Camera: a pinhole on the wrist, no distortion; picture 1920 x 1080 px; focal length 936.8 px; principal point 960.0 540.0 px. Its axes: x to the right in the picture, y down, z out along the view. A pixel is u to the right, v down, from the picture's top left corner.
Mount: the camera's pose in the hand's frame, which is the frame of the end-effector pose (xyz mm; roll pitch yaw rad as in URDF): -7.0 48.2 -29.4 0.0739 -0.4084 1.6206
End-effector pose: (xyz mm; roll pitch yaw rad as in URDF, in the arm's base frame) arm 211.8 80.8 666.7 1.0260 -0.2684 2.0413
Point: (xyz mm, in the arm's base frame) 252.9 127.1 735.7
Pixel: 1102 237
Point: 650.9 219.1 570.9
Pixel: 642 824
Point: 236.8 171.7 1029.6
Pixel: outside the picture
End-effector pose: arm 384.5 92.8 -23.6 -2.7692 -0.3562 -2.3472
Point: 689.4 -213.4 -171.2
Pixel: 455 736
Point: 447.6 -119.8 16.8
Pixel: 103 71
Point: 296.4 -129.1 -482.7
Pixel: 1465 500
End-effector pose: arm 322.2 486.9 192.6 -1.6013 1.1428 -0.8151
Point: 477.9 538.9 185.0
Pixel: 805 444
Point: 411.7 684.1 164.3
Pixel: 1531 608
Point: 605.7 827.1 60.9
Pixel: 1446 374
